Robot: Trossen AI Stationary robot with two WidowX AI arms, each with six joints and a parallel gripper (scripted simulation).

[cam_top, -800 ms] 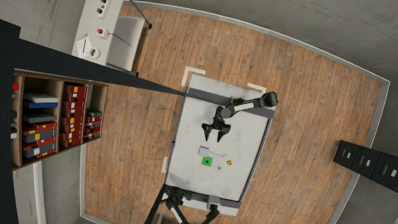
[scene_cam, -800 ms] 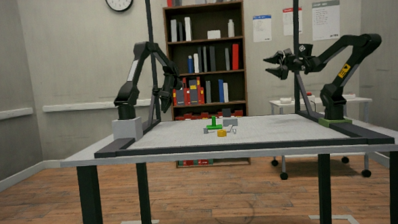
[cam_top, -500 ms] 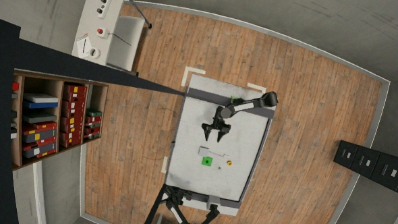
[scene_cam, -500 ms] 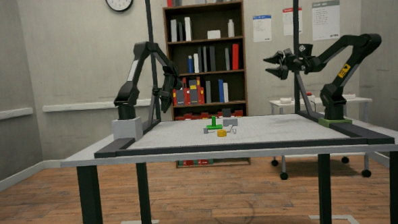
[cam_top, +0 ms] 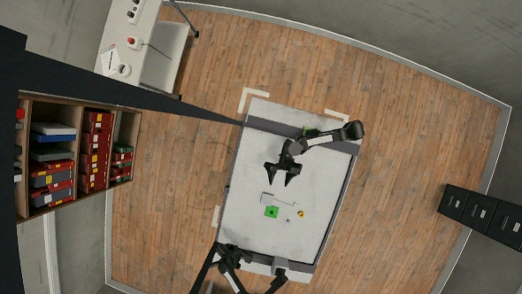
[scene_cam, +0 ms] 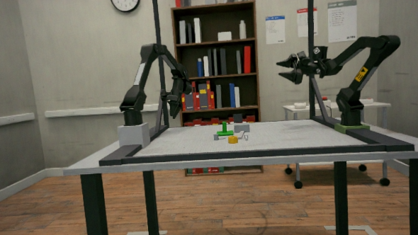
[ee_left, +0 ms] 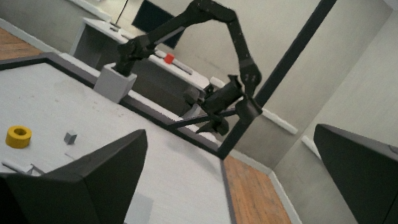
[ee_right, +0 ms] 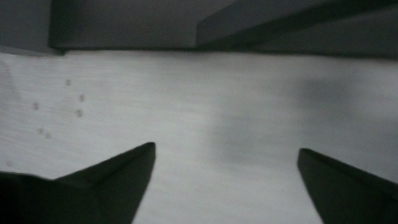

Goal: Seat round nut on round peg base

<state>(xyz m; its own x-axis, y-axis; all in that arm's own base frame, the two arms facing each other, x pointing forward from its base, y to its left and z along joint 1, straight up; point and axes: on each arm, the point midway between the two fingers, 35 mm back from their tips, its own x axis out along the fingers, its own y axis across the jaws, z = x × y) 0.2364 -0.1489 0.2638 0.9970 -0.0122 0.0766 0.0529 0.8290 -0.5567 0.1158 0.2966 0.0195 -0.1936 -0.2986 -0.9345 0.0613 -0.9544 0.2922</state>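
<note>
Now: right hand 27 cm short of the small grey cube, 21 cm to the right of it and 10 cm above it. Round my right hand: grey block (34 cm to the left, 10 cm below, 10 cm ahead); flat square (24 cm to the left, 24 cm ahead, 11 cm below).
</note>
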